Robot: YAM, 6 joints.
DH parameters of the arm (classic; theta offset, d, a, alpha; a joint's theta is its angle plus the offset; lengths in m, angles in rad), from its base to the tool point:
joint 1: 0 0.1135 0.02 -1.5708
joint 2: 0 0 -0.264 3.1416
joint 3: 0.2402 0 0.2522 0
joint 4: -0.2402 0 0.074 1.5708
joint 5: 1.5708 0 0 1.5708
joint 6: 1.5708 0.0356 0 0
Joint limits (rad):
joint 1: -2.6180..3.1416
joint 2: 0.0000..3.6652
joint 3: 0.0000..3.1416
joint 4: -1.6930..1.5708
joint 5: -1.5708..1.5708
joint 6: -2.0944..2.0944
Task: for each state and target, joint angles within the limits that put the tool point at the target. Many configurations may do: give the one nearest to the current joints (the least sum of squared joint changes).
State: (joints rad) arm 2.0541 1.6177 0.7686 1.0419 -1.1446 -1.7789
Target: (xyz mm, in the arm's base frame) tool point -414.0 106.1 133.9
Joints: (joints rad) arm 2.8173 2.1650 1.0838 0.9670 -1.0767 -1.7789
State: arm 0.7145 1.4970 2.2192 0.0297 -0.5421 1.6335
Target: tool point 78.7 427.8 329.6
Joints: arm 1.3428 1.8303 1.6010 -0.1870 -0.5978 1.6335
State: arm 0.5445 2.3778 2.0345 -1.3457 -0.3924 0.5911
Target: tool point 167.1 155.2 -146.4
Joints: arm 0.6907 3.1042 1.4871 -1.3148 -0.3792 0.5911
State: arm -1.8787 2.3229 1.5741 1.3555 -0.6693 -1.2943
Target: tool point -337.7 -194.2 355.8
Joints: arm -2.6180 1.8464 1.2015 1.5708 0.0187 -1.2943
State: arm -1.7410 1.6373 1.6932 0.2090 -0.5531 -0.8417
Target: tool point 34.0 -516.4 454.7
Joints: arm -1.5314 2.2455 2.3660 0.3248 -0.3938 -0.8417
